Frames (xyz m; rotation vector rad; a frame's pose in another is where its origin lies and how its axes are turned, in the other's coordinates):
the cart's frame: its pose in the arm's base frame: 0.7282 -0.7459 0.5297 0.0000 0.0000 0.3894
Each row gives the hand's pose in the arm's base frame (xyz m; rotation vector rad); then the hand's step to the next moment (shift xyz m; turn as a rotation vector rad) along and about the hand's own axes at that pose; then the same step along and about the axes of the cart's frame.
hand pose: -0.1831 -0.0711 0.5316 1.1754 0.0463 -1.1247
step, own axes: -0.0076 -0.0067 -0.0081 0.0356 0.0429 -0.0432
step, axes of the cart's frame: 0.0002 0.0123 -0.0041 0.0667 -0.0210 -0.0091
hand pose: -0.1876 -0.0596 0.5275 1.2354 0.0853 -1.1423
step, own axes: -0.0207 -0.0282 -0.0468 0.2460 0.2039 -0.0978
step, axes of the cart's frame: 0.0136 0.0507 -0.0256 0.2517 -0.2148 -0.0468
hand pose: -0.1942 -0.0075 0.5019 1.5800 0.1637 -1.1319
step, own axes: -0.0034 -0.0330 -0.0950 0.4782 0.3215 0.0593
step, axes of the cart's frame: 0.0635 0.0726 -0.0288 0.2475 -0.5099 -0.1196
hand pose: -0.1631 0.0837 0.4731 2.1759 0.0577 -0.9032
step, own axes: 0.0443 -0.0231 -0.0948 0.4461 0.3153 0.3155
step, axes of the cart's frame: 0.1019 0.0332 0.0010 0.0238 -0.5905 -0.2206
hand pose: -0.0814 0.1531 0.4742 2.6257 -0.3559 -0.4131
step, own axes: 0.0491 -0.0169 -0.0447 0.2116 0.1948 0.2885
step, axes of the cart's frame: 0.0653 -0.0086 0.0189 -0.0762 -0.3458 -0.2014
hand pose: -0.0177 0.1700 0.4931 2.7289 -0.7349 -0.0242
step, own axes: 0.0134 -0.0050 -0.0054 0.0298 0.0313 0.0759
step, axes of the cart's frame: 0.0132 -0.0064 0.0045 -0.0208 -0.0593 -0.0607
